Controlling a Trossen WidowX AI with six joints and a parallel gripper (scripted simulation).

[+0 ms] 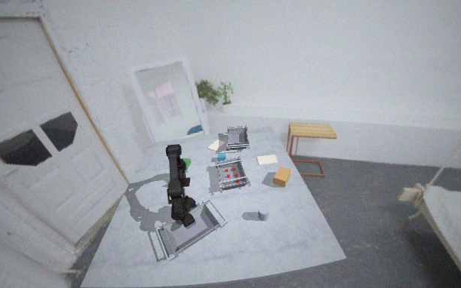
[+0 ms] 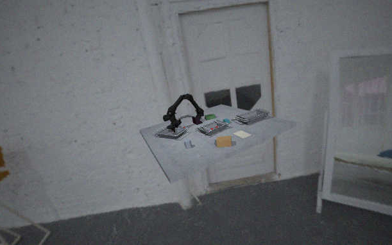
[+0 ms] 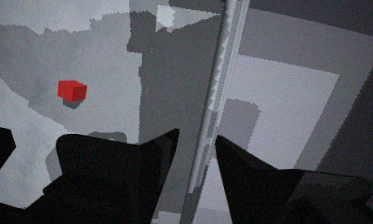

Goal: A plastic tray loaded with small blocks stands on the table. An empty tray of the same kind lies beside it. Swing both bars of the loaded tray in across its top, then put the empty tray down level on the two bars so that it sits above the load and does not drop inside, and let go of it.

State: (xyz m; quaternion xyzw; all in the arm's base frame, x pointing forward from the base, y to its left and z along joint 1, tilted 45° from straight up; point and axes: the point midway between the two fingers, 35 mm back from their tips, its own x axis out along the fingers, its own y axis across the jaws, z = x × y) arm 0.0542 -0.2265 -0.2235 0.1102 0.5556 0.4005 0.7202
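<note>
Right now my gripper tip is 7 cm to the left of the grey tray, 4 cm short of it and 3 cm below it. Also, from my gripper tip: grey cylinder (44 cm ahead, 7 cm to the right, 2 cm above); then green block (51 cm to the left, 5 cm behind, 1 cm above); then red block (12 cm to the left, 4 cm behind).
</note>
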